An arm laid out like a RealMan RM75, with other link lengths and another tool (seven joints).
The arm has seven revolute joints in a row. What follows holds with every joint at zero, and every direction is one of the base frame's. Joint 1 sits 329.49 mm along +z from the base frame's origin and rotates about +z. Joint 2 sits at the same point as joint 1 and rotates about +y. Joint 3 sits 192 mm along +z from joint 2 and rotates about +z. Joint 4 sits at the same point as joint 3 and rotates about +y. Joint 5 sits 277.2 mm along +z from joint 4 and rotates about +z. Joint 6 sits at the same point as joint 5 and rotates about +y. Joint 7 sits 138.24 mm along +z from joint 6 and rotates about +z. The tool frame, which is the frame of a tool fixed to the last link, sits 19 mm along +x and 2 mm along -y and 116 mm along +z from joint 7; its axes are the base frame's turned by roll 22.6, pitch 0 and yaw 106.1 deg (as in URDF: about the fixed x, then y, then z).
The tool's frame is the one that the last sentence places.
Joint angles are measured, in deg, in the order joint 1, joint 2, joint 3, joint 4, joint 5, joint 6, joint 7. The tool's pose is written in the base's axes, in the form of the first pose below.
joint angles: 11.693 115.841 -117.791 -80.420 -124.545 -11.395 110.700
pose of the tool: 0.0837 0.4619 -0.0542 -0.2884 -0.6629 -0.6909 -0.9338 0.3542 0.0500
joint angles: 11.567 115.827 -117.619 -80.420 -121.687 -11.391 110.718
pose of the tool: 0.0828 0.4613 -0.0541 -0.3360 -0.6600 -0.6719 -0.9207 0.3806 0.0865
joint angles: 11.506 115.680 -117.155 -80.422 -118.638 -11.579 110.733
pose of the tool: 0.0830 0.4621 -0.0522 -0.3848 -0.6538 -0.6515 -0.9040 0.4093 0.1231
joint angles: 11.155 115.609 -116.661 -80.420 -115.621 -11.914 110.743
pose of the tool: 0.0851 0.4621 -0.0507 -0.4357 -0.6452 -0.6276 -0.8829 0.4421 0.1584
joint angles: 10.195 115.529 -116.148 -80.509 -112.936 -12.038 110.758
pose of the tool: 0.0913 0.4620 -0.0479 -0.4873 -0.6279 -0.6068 -0.8566 0.4787 0.1926
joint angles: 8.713 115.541 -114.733 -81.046 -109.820 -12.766 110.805
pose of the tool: 0.0993 0.4639 -0.0397 -0.5523 -0.5988 -0.5800 -0.8181 0.5230 0.2391
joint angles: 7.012 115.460 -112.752 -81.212 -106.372 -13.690 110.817
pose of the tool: 0.1138 0.4669 -0.0288 -0.6223 -0.5559 -0.5511 -0.7670 0.5738 0.2872
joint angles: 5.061 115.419 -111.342 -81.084 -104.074 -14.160 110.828
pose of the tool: 0.1324 0.4674 -0.0210 -0.6751 -0.5114 -0.5318 -0.7191 0.6170 0.3197
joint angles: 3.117 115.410 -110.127 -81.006 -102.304 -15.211 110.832
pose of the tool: 0.1499 0.4647 -0.0162 -0.7163 -0.4755 -0.5107 -0.6760 0.6545 0.3388
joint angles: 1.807 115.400 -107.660 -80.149 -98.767 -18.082 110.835
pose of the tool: 0.1683 0.4620 -0.0108 -0.7737 -0.4352 -0.4604 -0.6115 0.7030 0.3632
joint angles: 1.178 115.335 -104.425 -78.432 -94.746 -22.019 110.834
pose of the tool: 0.1870 0.4593 -0.0050 -0.8292 -0.3934 -0.3970 -0.5393 0.7499 0.3832
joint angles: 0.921 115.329 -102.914 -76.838 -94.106 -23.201 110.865
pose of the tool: 0.2040 0.4576 -0.0027 -0.8467 -0.3643 -0.3879 -0.5075 0.7719 0.3828
